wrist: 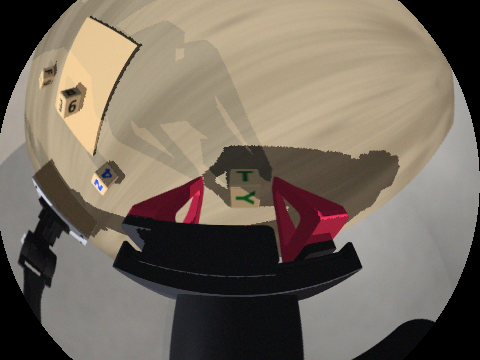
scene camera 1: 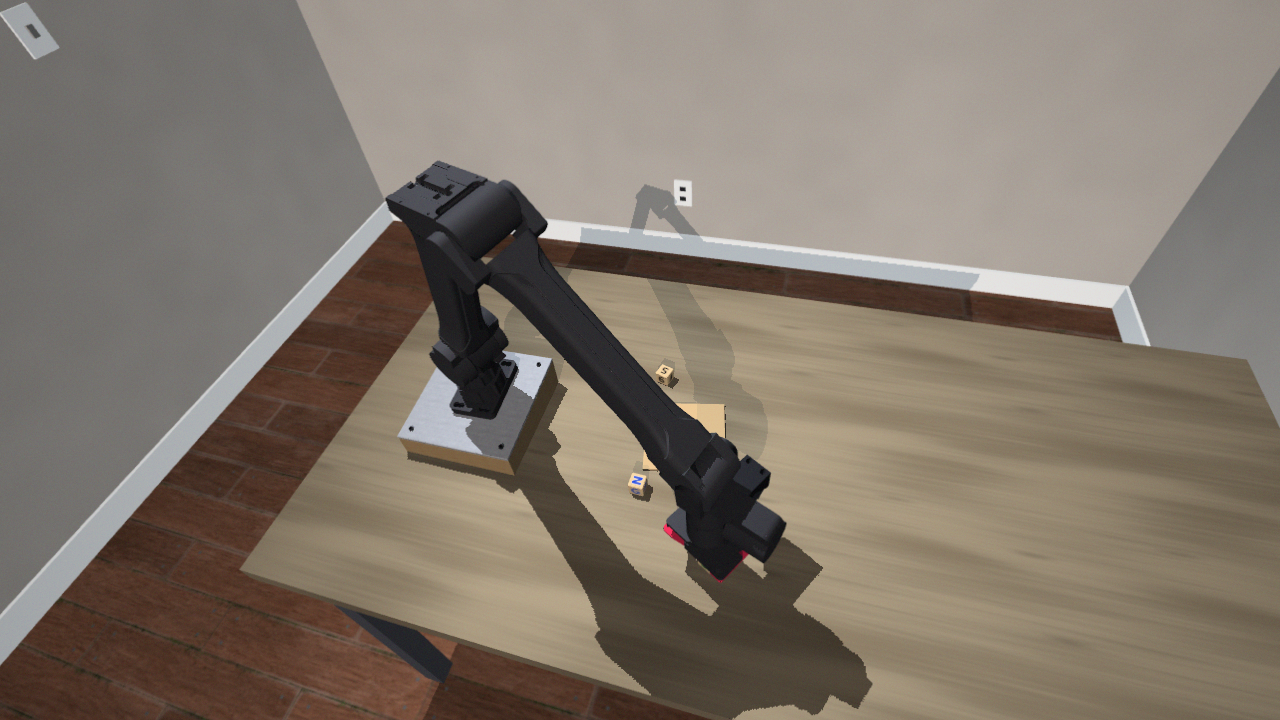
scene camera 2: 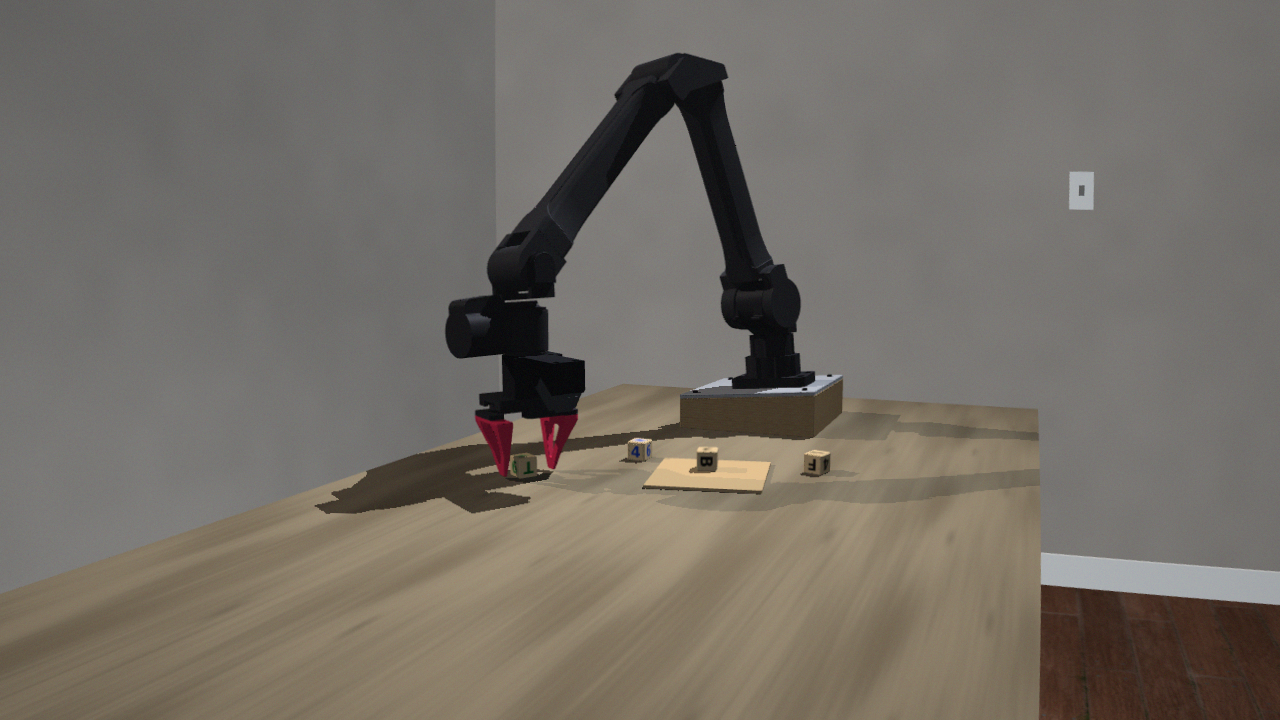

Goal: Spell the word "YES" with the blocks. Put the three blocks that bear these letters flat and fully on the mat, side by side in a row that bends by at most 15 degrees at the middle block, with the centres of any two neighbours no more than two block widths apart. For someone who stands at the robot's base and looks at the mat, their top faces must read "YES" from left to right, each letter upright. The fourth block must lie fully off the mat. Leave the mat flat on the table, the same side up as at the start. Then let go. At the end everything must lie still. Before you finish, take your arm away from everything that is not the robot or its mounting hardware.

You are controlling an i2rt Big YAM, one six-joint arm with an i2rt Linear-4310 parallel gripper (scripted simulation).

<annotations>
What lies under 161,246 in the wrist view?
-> My gripper.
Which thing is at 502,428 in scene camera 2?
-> My gripper.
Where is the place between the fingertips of my gripper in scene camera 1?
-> At 706,559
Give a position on a tan mat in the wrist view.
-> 99,55
</annotations>
